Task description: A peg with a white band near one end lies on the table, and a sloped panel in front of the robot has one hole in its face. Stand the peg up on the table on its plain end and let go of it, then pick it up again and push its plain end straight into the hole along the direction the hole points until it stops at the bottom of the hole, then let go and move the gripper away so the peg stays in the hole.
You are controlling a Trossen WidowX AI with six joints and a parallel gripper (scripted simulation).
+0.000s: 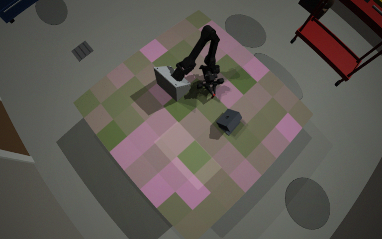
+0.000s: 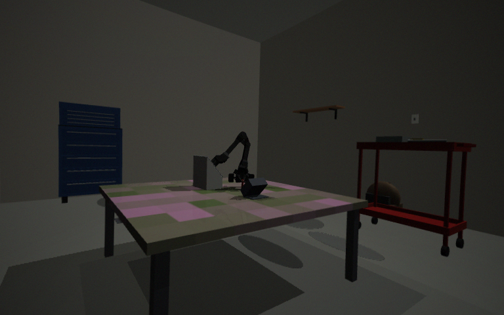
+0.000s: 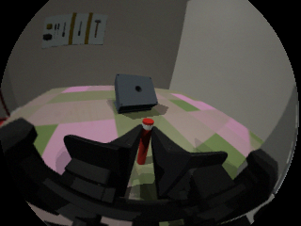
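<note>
Right now my gripper tip is 1 cm above the red peg. The rest, counted from my gripper tip: dark sloped panel 19 cm ahead, 5 cm to the right, 1 cm below.
</note>
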